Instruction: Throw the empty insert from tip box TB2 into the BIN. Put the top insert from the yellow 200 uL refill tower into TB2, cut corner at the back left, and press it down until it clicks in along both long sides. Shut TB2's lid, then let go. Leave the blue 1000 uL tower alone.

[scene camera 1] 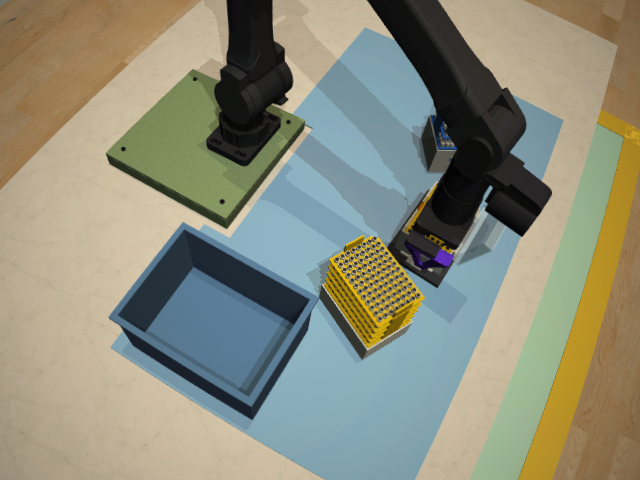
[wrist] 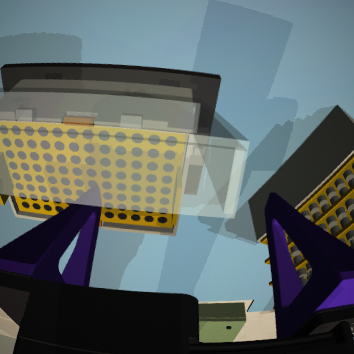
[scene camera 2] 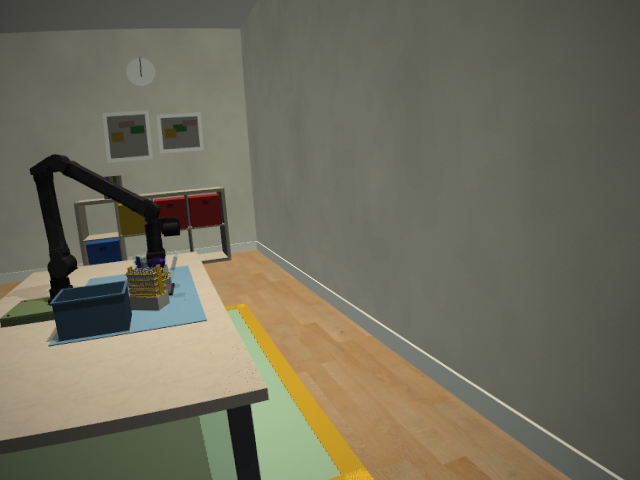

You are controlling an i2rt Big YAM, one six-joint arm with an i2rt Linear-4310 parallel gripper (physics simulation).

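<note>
TB2 (wrist: pixel 174 231) stands on the blue mat with a yellow insert (wrist: pixel 132 218) (scene camera 1: pixel 436 240) in it; its holes look empty. TB2's clear lid (wrist: pixel 227 185) (scene camera 1: pixel 485 235) is open, raised on the side away from the robot base, and overlaps most of the insert in the wrist view. My gripper (wrist: pixel 184 197) (scene camera 1: pixel 428 255) (scene camera 2: pixel 156 262) is open and empty. In the wrist view one finger overlaps the insert's near edge and the other the yellow tower (wrist: pixel 332 212) (scene camera 1: pixel 377 279) (scene camera 2: pixel 147 284), which carries stacked inserts with tips. Finger height is unclear. The blue BIN (scene camera 1: pixel 191 377) (scene camera 2: pixel 93 317) shows no insert inside.
The blue 1000 uL tower (scene camera 1: pixel 439 156) stands beyond TB2, partly hidden by my arm. A dark base (scene camera 1: pixel 436 276) (wrist: pixel 210 92) lies under TB2. The green base plate (scene camera 1: pixel 160 134) (scene camera 2: pixel 28 312) is beside the mat. The yellow tower stands between TB2 and the BIN.
</note>
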